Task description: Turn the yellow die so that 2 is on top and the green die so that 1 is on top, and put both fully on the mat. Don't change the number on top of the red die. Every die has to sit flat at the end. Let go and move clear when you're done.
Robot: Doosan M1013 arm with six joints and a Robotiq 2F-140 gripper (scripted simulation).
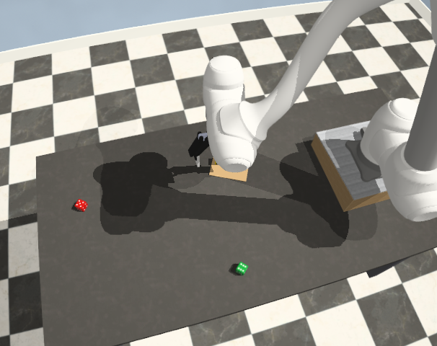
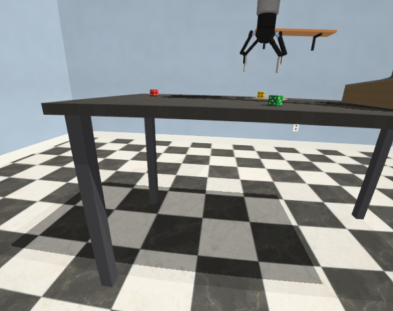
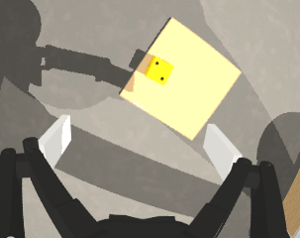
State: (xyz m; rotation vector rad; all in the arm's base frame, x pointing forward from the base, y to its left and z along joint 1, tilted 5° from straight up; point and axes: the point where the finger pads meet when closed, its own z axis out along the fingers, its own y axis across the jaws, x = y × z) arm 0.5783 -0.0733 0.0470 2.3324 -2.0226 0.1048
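Right now the green die is 36 cm to the left of my hand, 11 cm below it and 2 cm behind it. Round my hand: tan mat: 13 cm below, 6 cm behind, 5 cm to the right; then yellow die: 11 cm below, 6 cm to the right, 2 cm behind; then red die: 50 cm ahead, 11 cm below, 5 cm to the left.
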